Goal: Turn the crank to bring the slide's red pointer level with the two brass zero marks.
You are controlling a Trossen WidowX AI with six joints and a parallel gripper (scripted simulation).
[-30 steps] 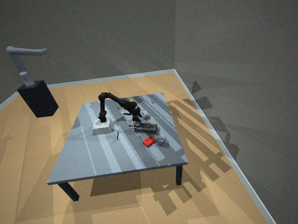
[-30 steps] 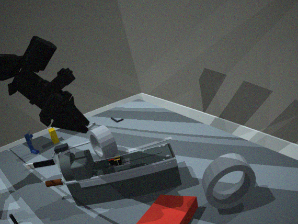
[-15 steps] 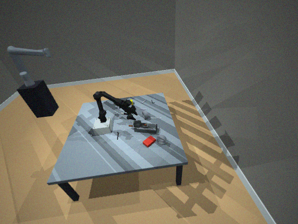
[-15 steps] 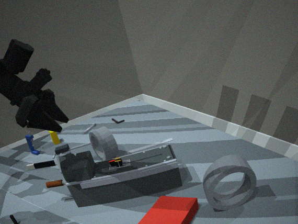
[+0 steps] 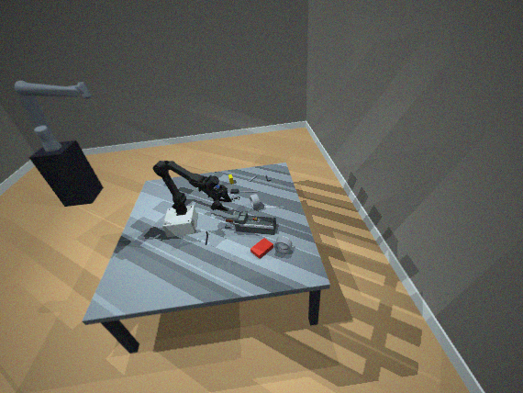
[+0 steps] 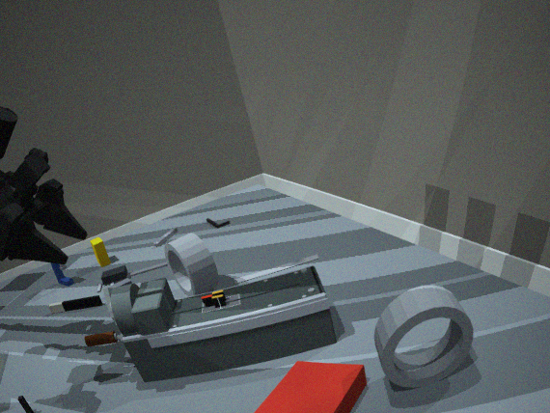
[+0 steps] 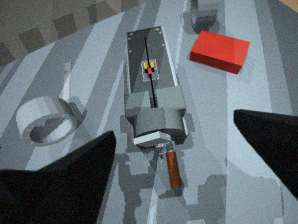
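My gripper tip is now 13 cm above the brown handle, 2 cm past it and 1 cm to the right of it. Also, from my gripper tip: yellow block (57 cm to the left, 17 cm below, 3 cm behind); then blue clamp (52 cm to the left, 14 cm below, 14 cm behind); then red pointer (14 cm ahead, 11 cm below, 3 cm to the right).
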